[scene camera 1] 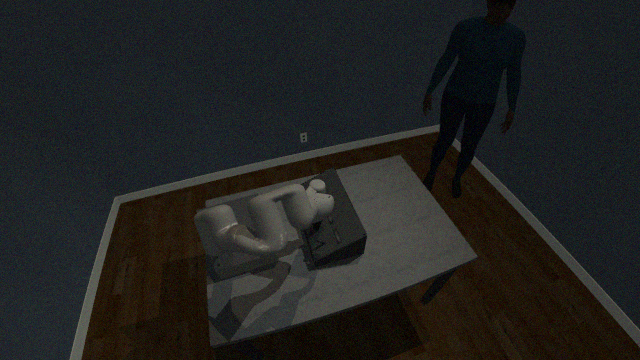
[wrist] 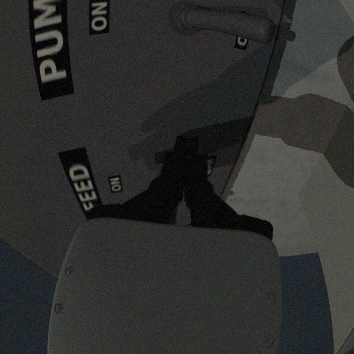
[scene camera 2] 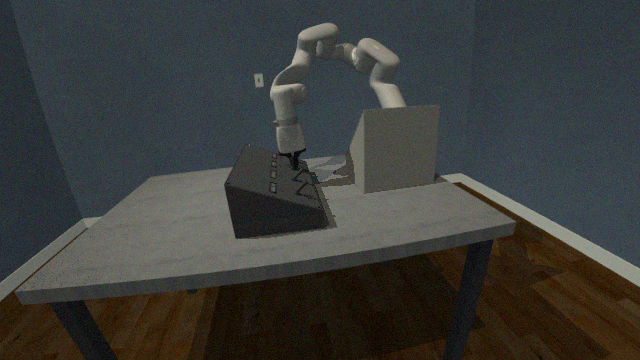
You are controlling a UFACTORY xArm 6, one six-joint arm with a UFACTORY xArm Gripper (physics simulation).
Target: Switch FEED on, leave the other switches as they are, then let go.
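Frame: origin at the arm's base, x back, y right, z up, level; millimetres.
Seen in the pictures: gripper, fingertip midpoint: [scene camera 1: 316, 228] [wrist: 187, 150] [scene camera 2: 295, 167]; arm's base at its link origin: [scene camera 2: 402, 126].
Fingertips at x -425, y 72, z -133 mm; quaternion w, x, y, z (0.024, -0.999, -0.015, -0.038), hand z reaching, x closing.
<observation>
Pixels of each thing's top centre, then the offset from my fingertips to it. "spot": a spot on its surface instead. Level surfaces: height alone.
- partly covered label at a spot on its surface: [wrist: 211, 165] spot: dx +24, dy -27, dz -14 mm
- PUMP lever at its top centre: [wrist: 232, 19] dx +13, dy +94, dz +41 mm
- table at its surface level: dz -87 mm
The dark sloped switch console [scene camera 1: 345, 227] [scene camera 2: 272, 217] stands on the table. In the wrist view its FEED label [wrist: 80, 181] is at the left, with a small ON label [wrist: 115, 183] beside it. My gripper [scene camera 2: 295, 166] [wrist: 187, 150] is shut and empty, its tips low at the console face in the FEED row, between the ON label and a partly covered label [wrist: 211, 165]. The fingers hide most of the FEED switch, so its position and any contact cannot be told. The PUMP lever [wrist: 230, 24] lies toward its OFF side. Two bent levers [scene camera 2: 301, 175] [scene camera 2: 306, 189] show in scene camera 2.
The table [scene camera 1: 400, 210] [scene camera 2: 150, 240] carries the console and the arm. A large pale block [scene camera 2: 400, 150] stands in front of the arm's base in scene camera 2. A person [scene camera 1: 480, 65] stands beyond the table's far right corner.
</observation>
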